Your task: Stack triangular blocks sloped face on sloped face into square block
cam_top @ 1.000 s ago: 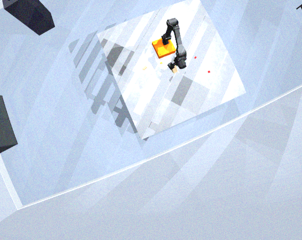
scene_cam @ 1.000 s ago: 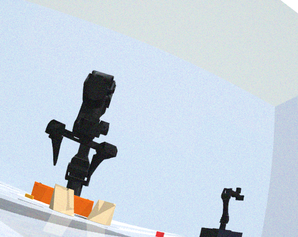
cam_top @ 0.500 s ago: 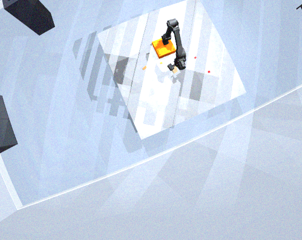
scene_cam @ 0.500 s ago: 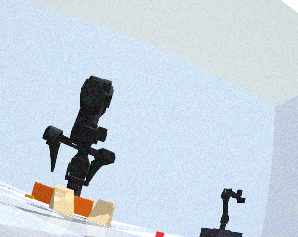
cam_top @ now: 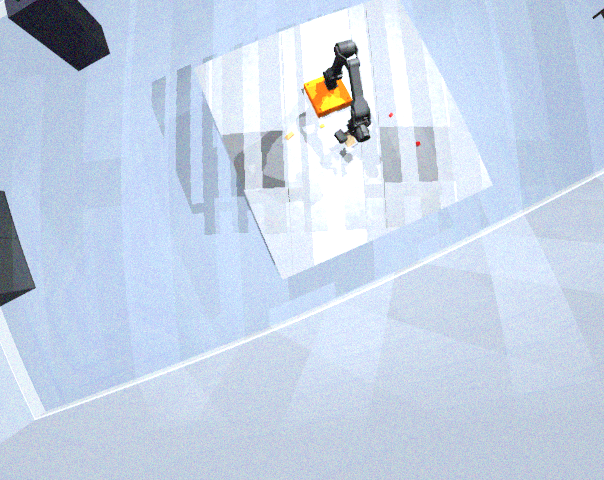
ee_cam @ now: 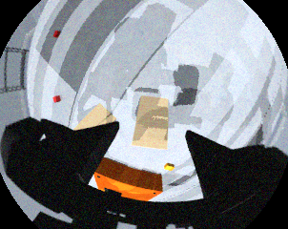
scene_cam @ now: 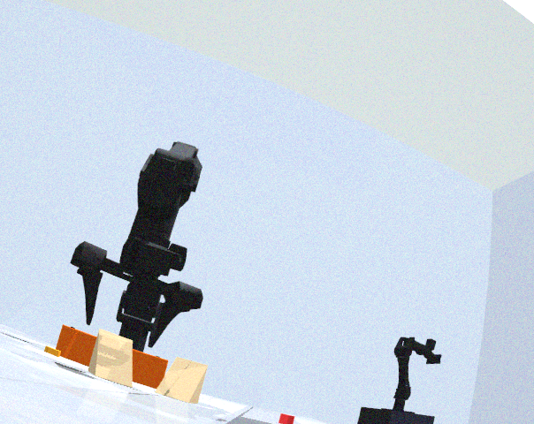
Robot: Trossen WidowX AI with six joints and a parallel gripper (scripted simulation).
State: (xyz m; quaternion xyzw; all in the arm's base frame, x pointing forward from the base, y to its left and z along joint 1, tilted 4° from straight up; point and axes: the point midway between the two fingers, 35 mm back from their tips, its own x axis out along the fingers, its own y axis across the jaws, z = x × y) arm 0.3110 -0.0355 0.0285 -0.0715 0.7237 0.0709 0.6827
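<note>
Right now the boxy block is 50 mm below my gripper tip and 10 mm behind it.
</note>
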